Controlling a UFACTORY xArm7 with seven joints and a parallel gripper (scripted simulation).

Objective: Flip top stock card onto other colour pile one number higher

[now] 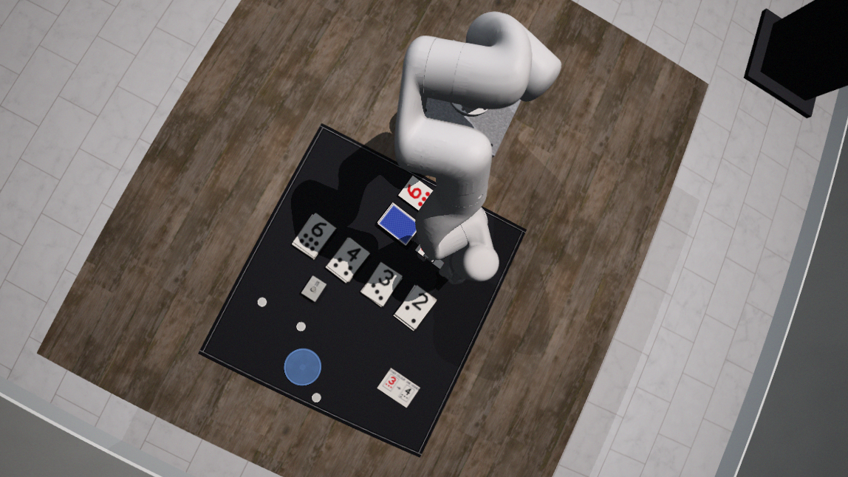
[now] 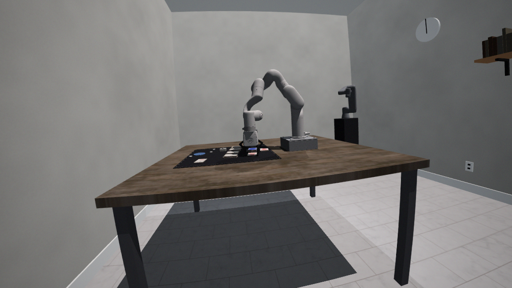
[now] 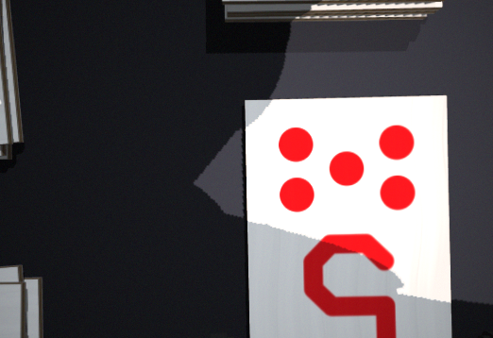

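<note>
The black 2 card is 14 cm ahead of my hand, 3 cm to the right of it and 1 cm below it. The rest, counted from my hand: black 4 card 10 cm ahead, 23 cm to the right, 1 cm below; then black 3 card 12 cm ahead, 13 cm to the right, 1 cm below; then black mat 15 cm ahead, 15 cm to the right, 3 cm below.
</note>
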